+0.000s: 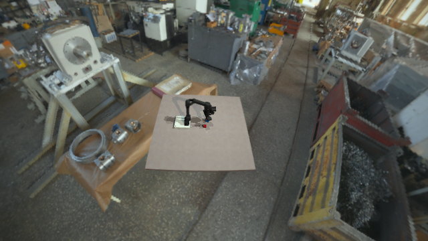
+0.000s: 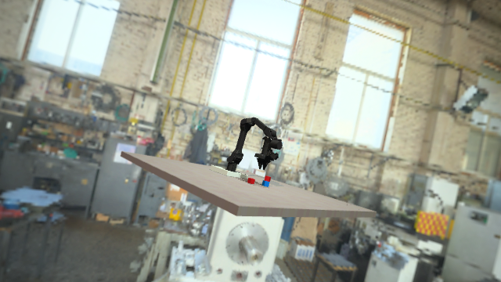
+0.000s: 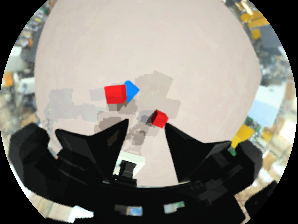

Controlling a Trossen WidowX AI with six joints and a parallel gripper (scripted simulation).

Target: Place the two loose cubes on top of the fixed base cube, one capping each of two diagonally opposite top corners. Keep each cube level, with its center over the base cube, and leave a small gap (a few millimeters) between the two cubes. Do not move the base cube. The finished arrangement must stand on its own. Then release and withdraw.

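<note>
Now: the blue base cube 20 mm ahead of my gripper tip, 50 mm to the left of it and 90 mm below it.
</note>
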